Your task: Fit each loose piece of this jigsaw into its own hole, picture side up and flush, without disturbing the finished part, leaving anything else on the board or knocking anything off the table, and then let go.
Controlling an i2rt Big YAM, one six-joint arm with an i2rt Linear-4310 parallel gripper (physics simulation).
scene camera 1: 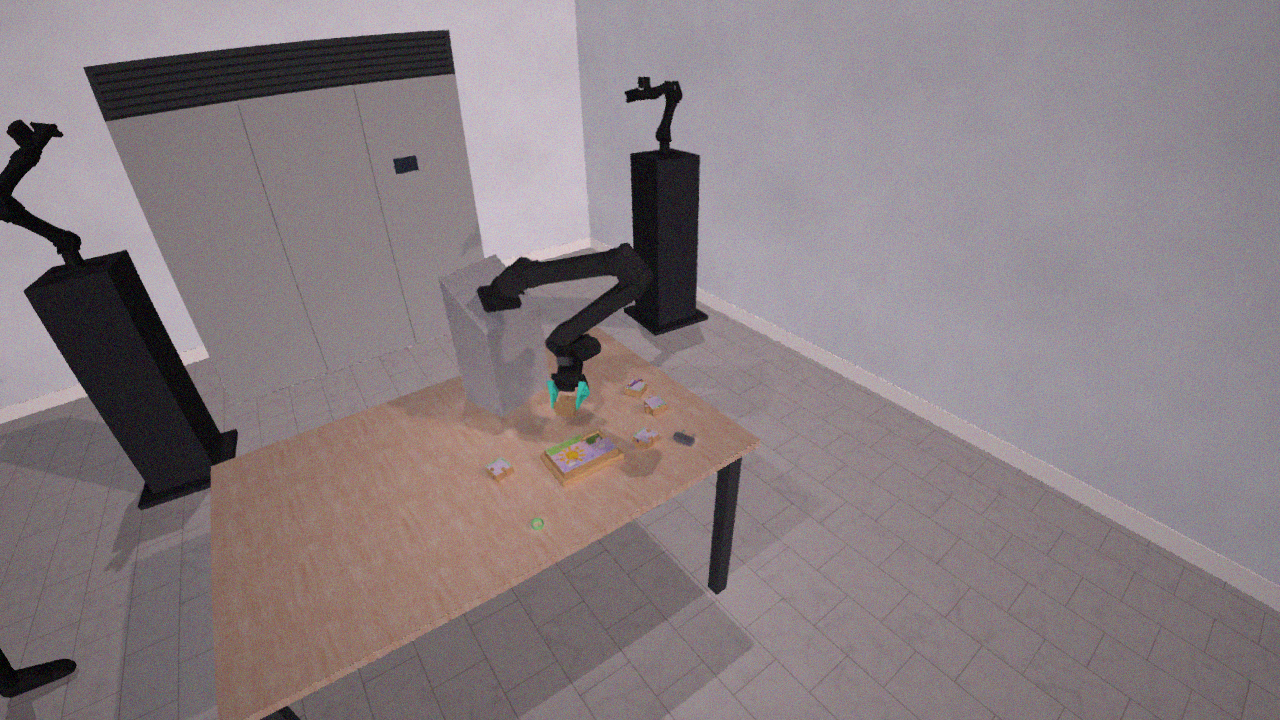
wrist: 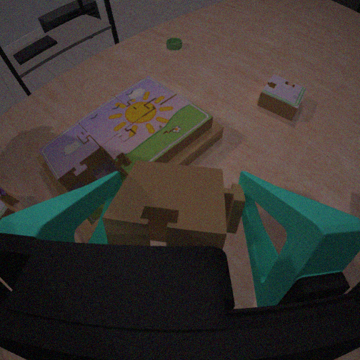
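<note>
My gripper (scene camera 1: 568, 396) (wrist: 179, 179) is shut on a jigsaw piece (scene camera 1: 565, 407) (wrist: 170, 192) and holds it above the table, on the robot-base side of the board. Plain brown faces of the held piece face the wrist camera; its picture does not show. The jigsaw board (scene camera 1: 573, 477) (wrist: 204, 141) has a sun, sky and green meadow picture, with a dark hole (wrist: 102, 161) partly behind my left finger in the wrist view. Loose pieces lie picture up: one (scene camera 1: 499, 470) (wrist: 283, 91) on one side of the board, three (scene camera 1: 635, 386) (scene camera 1: 655, 405) (scene camera 1: 646, 437) on the other.
A green ring (scene camera 1: 537, 529) (wrist: 174, 47) lies near the front table edge. A small dark object (scene camera 1: 683, 438) lies beyond the three loose pieces, near the right table edge. A grey block (scene camera 1: 492, 358) stands at the back under the arm's base.
</note>
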